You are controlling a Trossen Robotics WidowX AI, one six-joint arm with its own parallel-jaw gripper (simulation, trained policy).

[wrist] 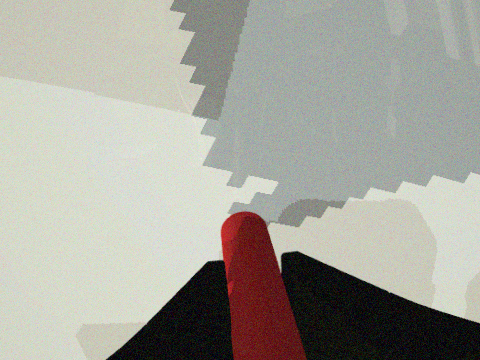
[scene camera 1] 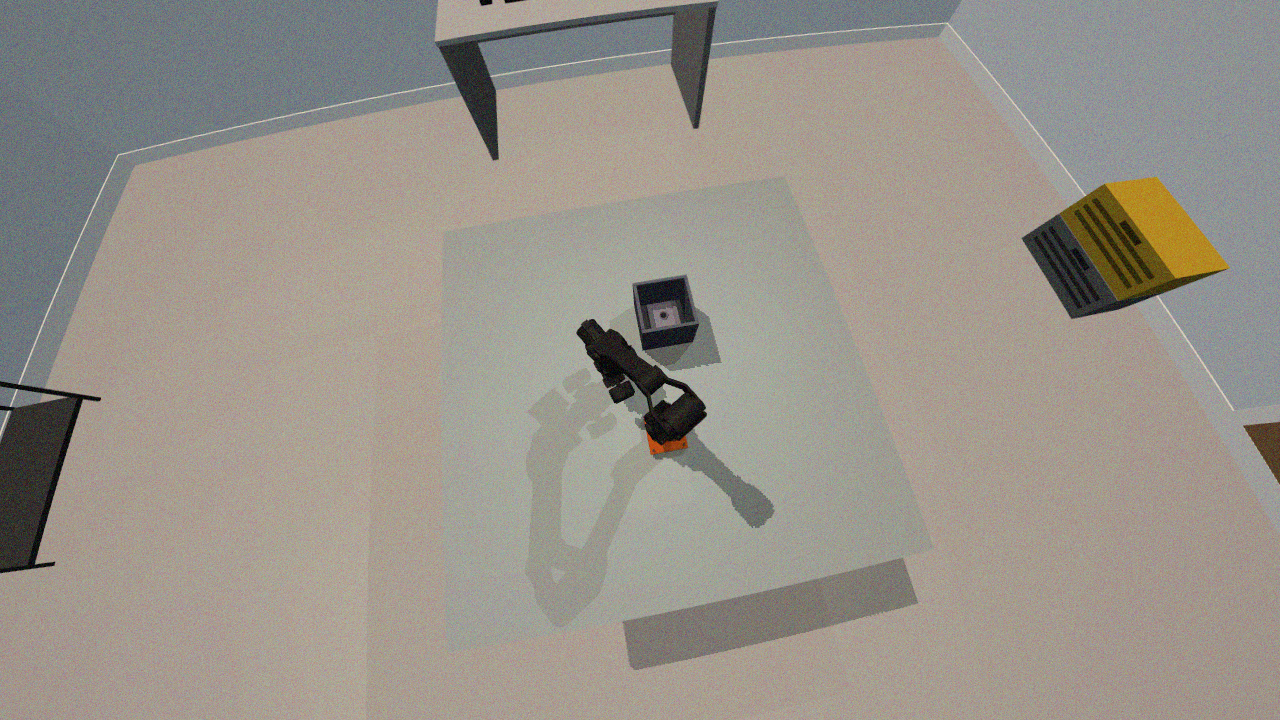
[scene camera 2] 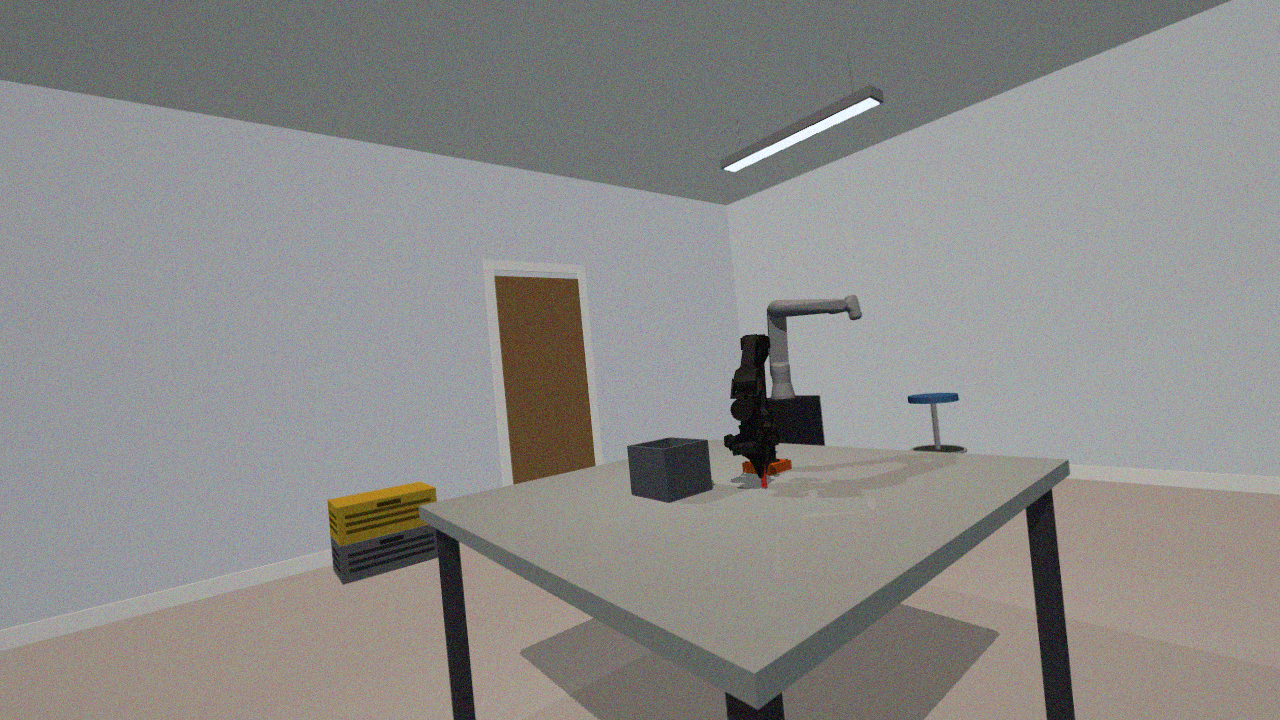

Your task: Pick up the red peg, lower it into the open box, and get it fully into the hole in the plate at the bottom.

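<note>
Light plate (scene camera 1: 661, 314): out of frame in the wrist view; scene camera 2 does not show the plate, which is hidden by a dark grey box. My gripper (scene camera 2: 762, 477) is also visible in scene camera 1 (scene camera 1: 608, 377) and in the wrist view (wrist: 253, 274).
</note>
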